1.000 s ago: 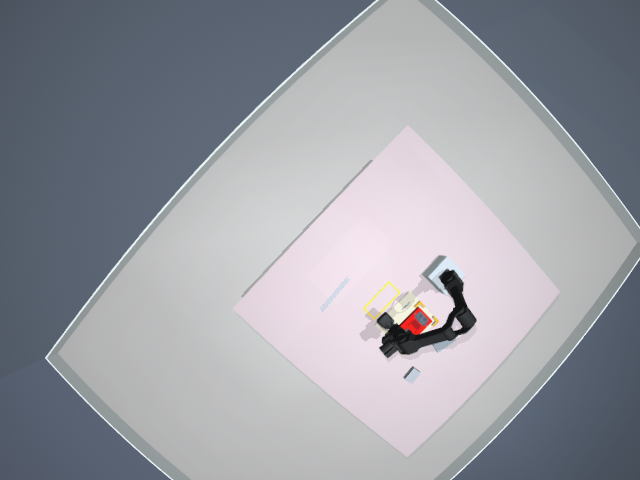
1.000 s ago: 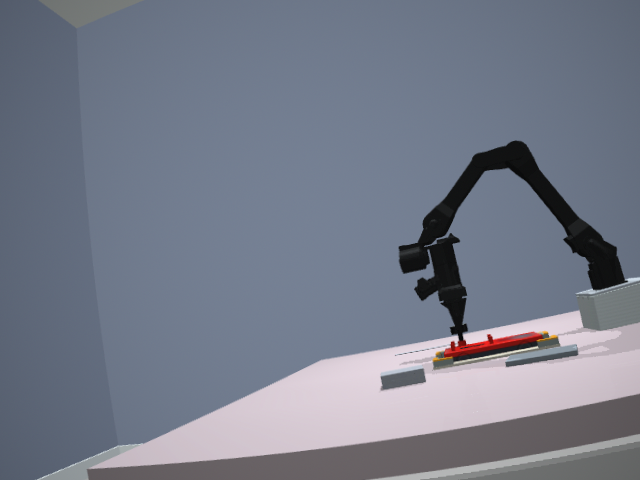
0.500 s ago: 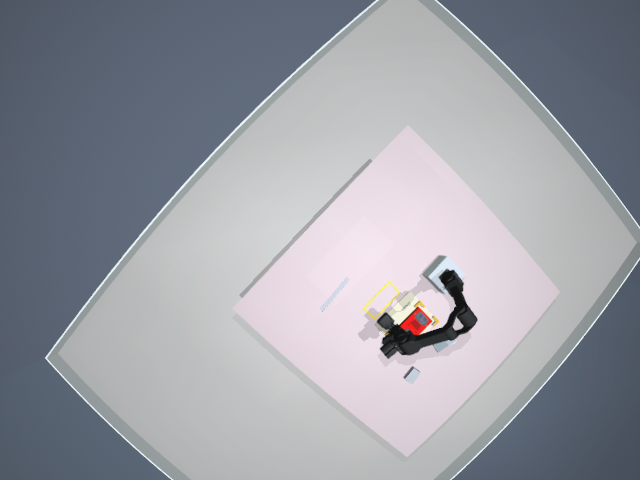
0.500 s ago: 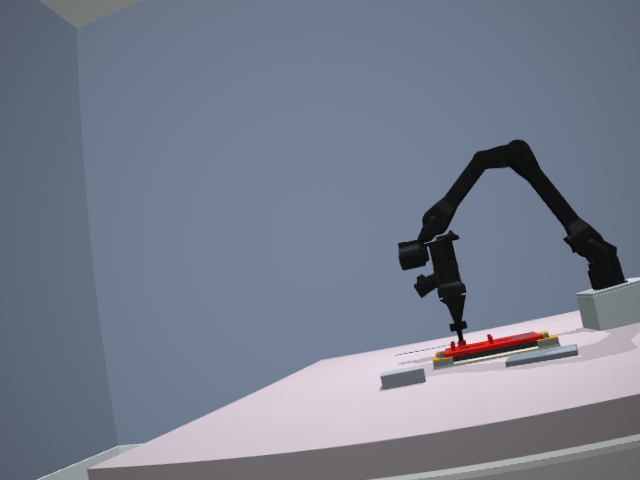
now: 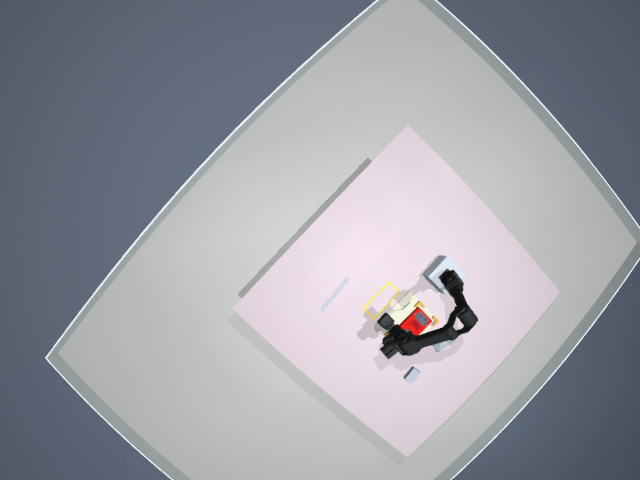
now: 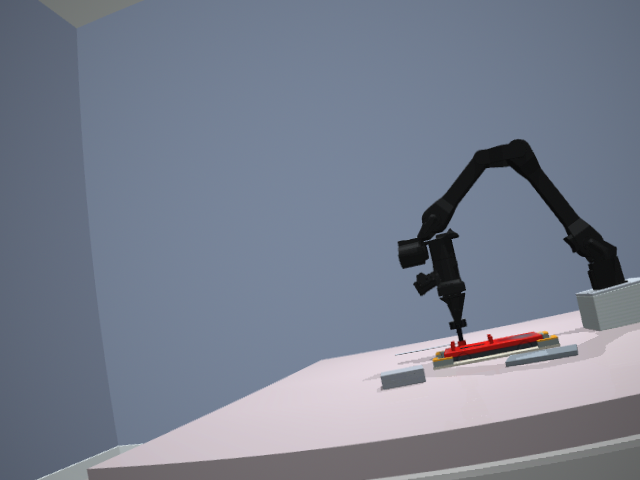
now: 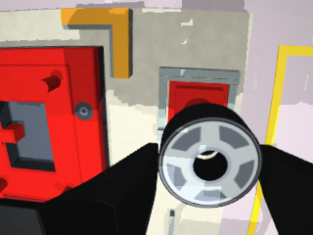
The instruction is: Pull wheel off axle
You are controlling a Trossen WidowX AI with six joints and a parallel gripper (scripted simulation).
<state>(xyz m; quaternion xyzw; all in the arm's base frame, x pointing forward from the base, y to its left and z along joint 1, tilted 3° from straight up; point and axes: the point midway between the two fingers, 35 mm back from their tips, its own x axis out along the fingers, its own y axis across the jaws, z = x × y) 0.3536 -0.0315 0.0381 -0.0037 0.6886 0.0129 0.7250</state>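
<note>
Now: gripper tip 3 cm above the upright axle. Also, from my gripper tip: thin grey strip: 9 cm ahead, 29 cm to the right, 7 cm below; then wheel: right at my gripper tip.
</note>
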